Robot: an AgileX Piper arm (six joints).
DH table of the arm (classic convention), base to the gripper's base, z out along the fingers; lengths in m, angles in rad. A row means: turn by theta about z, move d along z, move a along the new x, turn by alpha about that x. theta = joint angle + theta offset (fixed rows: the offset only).
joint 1: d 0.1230; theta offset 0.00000; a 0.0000; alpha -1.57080
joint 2: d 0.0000; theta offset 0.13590; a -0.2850; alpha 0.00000
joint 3: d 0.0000; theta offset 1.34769; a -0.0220; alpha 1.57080
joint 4: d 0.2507; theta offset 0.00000; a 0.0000; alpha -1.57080
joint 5: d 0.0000; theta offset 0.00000; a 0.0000; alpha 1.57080
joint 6: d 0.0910; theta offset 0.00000; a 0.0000; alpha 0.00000
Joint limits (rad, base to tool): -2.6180..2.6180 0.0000..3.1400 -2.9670..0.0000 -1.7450..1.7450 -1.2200..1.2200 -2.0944..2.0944
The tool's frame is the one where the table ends.
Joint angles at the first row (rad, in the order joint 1, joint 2, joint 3, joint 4, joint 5, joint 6):
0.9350 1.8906 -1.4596 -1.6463 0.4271 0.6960
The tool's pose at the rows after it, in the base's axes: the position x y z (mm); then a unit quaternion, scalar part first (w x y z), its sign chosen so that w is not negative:
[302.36 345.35 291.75 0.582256 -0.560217 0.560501 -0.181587]
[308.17 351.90 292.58 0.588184 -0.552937 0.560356 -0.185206]
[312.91 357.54 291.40 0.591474 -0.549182 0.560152 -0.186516]
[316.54 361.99 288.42 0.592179 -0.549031 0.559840 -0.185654]
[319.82 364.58 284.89 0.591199 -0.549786 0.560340 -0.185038]
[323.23 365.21 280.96 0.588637 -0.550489 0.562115 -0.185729]
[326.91 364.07 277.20 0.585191 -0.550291 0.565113 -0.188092]
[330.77 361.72 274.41 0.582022 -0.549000 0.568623 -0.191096]
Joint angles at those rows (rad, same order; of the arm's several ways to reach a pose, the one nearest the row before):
0.9356 1.9235 -1.5097 -1.6567 0.4384 0.7021
0.9359 1.9551 -1.5562 -1.6596 0.4496 0.7043
0.9356 1.9830 -1.5926 -1.6607 0.4540 0.7052
0.9346 2.0060 -1.6173 -1.6610 0.4514 0.7056
0.9317 2.0235 -1.6326 -1.6608 0.4475 0.7058
0.9264 2.0366 -1.6402 -1.6603 0.4449 0.7058
0.9189 2.0458 -1.6425 -1.6596 0.4448 0.7058
0.9098 2.0515 -1.6426 -1.6587 0.4455 0.7058

